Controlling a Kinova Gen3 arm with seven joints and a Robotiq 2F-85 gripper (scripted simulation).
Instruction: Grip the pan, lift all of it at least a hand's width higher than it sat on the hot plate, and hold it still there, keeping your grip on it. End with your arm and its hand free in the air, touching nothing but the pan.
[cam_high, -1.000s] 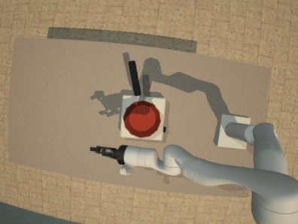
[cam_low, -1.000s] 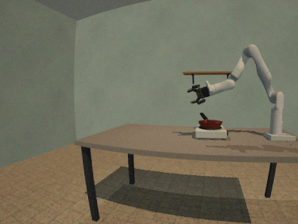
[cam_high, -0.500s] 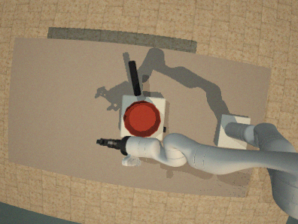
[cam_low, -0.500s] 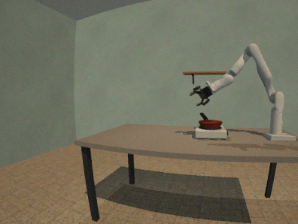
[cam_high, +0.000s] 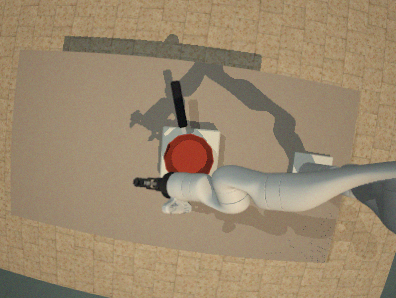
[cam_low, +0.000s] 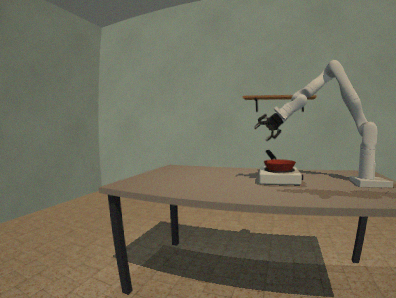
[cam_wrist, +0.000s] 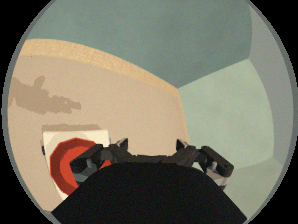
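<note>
Now: the pan 180 mm below my hand, 150 mm to the right of it and 70 mm behind it. The rest, counted from my hand: hot plate 250 mm below, 120 mm behind, 90 mm to the right.
</note>
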